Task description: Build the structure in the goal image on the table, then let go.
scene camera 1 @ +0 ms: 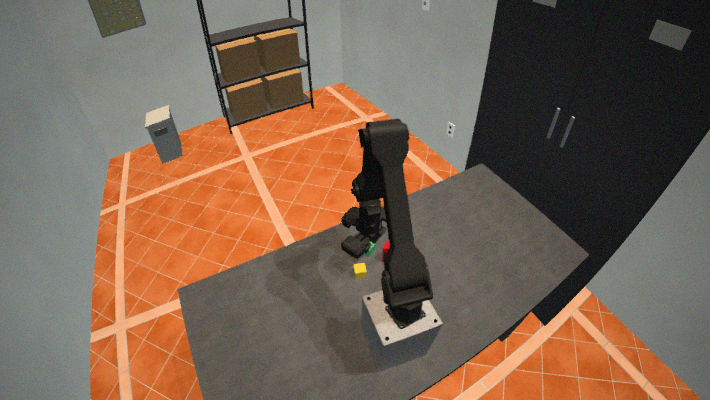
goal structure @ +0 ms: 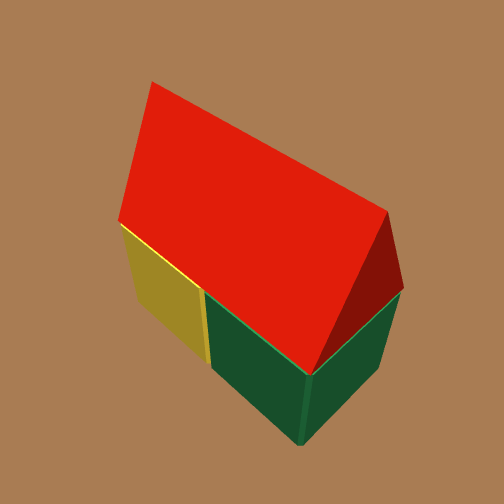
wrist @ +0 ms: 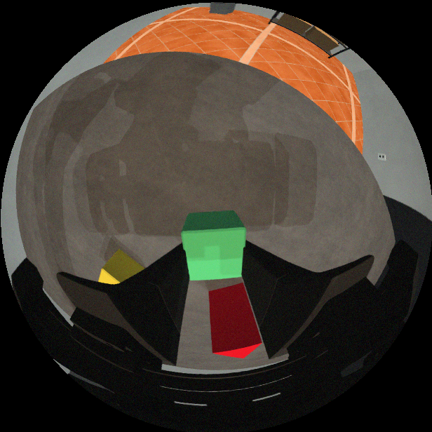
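Pixels of known places: gripper, fingertip midpoint: (scene camera 1: 368, 248); arm's base, origin of the base link: (scene camera 1: 405, 312).
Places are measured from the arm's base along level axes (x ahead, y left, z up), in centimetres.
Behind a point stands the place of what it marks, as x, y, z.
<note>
A green cube (scene camera 1: 370, 249) @[29.4, -8.6, -16.7] (wrist: 214, 252) is between the two black fingers of my gripper (scene camera 1: 369, 243) @[30.9, -8.7, -18.0] (wrist: 213, 246), which is shut on it. The cube is at table level, and a finger partly covers it in the scene view. A red block (scene camera 1: 386, 251) @[24.9, -11.4, -14.4] (wrist: 234, 317) is close beside the green cube, on the arm-base side, apart from it; the arm partly hides it in the scene view. A yellow cube (scene camera 1: 360, 271) @[23.5, -1.9, -16.3] (wrist: 122, 265) is on the table, off to the left in the wrist view, partly behind the left finger.
The grey table (scene camera 1: 500, 225) @[16.7, -55.3, -19.5] (wrist: 340, 200) carries the arm's pale base block (scene camera 1: 400, 350) @[-5.3, 3.7, -6.8] near its front edge. Black cabinets (scene camera 1: 545, 165) stand to the right. A shelf rack (scene camera 1: 257, 30) with boxes and a grey bin (scene camera 1: 167, 142) stand on the floor beyond.
</note>
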